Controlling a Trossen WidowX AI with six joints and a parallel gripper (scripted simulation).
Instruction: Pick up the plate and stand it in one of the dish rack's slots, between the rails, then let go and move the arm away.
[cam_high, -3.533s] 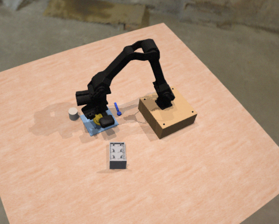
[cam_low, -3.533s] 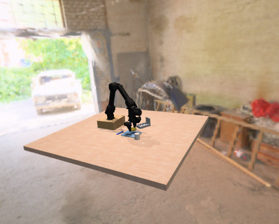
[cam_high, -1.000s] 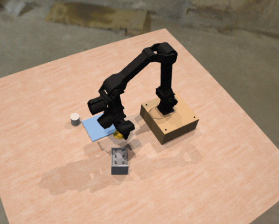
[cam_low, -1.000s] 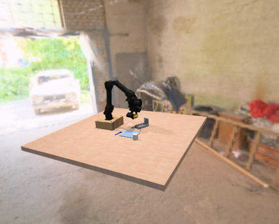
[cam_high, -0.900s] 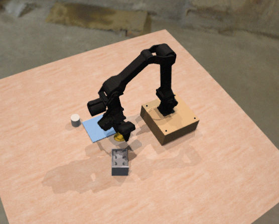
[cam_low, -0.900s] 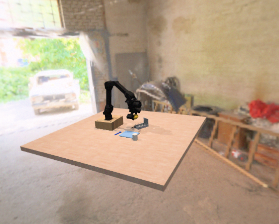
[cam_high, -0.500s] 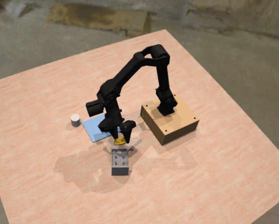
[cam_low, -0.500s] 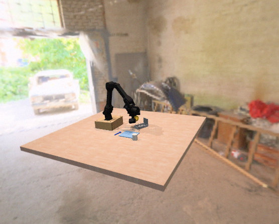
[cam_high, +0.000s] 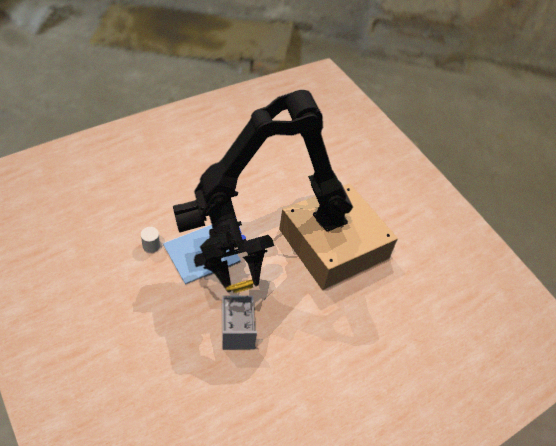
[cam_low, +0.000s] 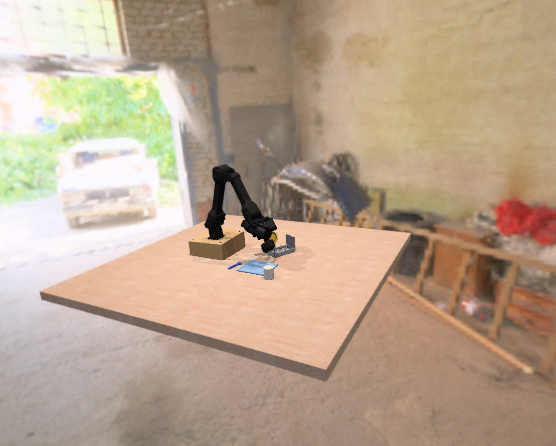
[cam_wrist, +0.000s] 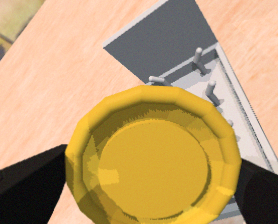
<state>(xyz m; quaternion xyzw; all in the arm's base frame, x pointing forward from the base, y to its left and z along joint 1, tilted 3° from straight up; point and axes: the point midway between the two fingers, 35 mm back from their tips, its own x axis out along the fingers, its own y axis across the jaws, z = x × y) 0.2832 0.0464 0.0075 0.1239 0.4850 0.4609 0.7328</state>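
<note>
Right now my gripper tip is 60 mm above the grey dish rack, 30 mm to the right of it and 30 mm short of it. The rest, counted from my gripper tip: white cylinder cup: 260 mm to the right, 110 mm ahead, 60 mm below; then yellow plate: 10 mm to the right; then blue spoon: 190 mm to the right, 100 mm behind, 80 mm below.
</note>
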